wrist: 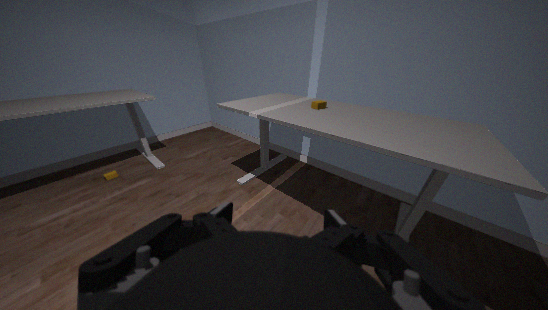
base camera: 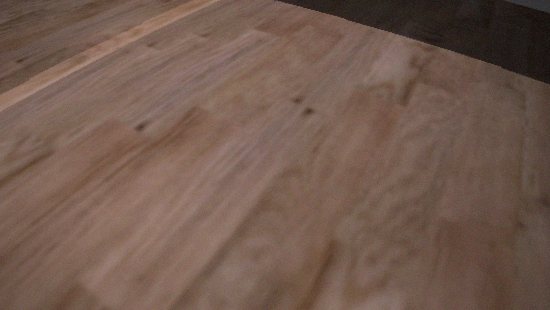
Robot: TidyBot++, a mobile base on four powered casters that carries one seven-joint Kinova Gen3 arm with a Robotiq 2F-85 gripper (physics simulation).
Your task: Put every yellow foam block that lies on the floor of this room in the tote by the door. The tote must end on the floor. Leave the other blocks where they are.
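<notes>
A yellow block (wrist: pixel 110 175) lies on the wooden floor at the left of the wrist view, near the foot of the left table. Another yellow block (wrist: pixel 319 105) sits on top of the right table, near its back edge. My gripper (wrist: pixel 277 216) is open, with nothing between its fingers, and points toward the right table from some way off. The tote does not show in either view.
The right table (wrist: pixel 390 127) stands along the wall, with legs and feet reaching the floor and dark shadow beneath it. The left table (wrist: pixel 75 101) stands by the other wall. The base camera shows wooden floor (base camera: pixel 250 175) with a dark shadow (base camera: pixel 450 30) at the top right.
</notes>
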